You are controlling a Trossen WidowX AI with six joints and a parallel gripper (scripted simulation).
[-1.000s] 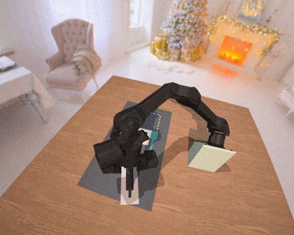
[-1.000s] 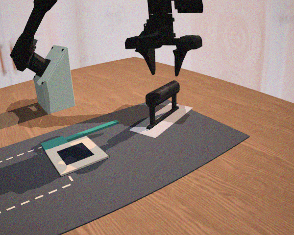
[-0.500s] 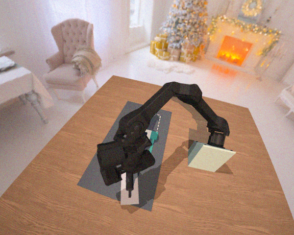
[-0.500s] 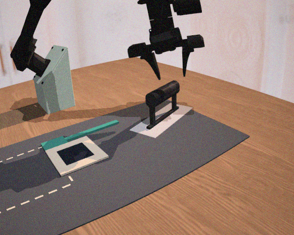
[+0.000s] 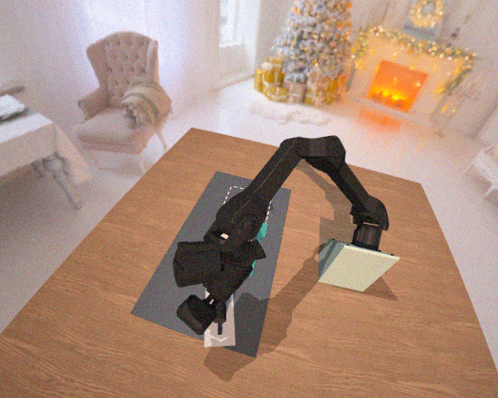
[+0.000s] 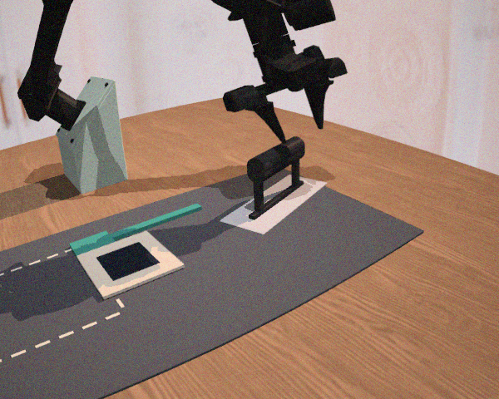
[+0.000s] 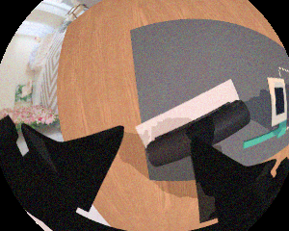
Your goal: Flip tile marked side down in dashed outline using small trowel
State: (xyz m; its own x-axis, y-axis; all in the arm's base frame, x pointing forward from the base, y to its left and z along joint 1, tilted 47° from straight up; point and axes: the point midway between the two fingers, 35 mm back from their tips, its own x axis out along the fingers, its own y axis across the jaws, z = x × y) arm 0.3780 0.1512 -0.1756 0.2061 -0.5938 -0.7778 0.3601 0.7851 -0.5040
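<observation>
Right now the grey mat is 1 cm ahead of my gripper tip, 27 cm to the right of it and 12 cm below it. Round my gripper tip: teal trowel 8 cm behind, 27 cm to the right, 10 cm below; tile 1 cm behind, 30 cm to the right, 10 cm below.
</observation>
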